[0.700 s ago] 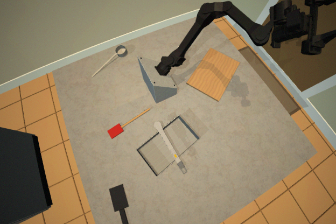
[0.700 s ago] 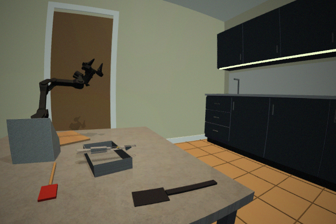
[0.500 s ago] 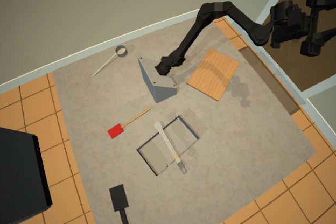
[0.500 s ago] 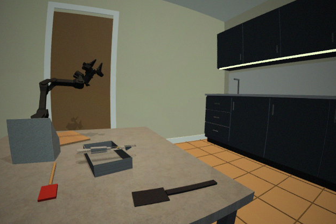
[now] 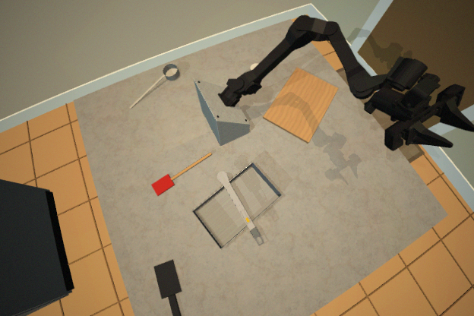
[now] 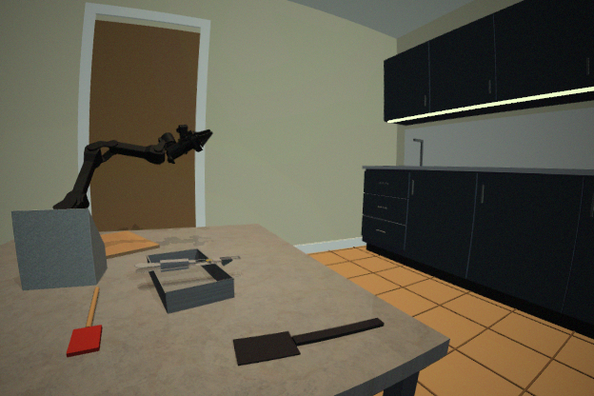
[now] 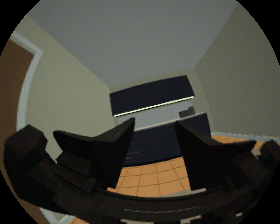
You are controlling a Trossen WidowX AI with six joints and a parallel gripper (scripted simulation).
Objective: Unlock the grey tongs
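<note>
Now: gripper tip 170 mm past the roasting tin, 400 mm to the left of it and 470 mm above it. From my gripper tip the other things lie so: cream cup: 680 mm behind, 30 mm to the left, 480 mm below; red spatula: 410 mm behind, 560 mm to the right, 490 mm below; wooden board: 410 mm behind, 120 mm to the left, 490 mm below.
</note>
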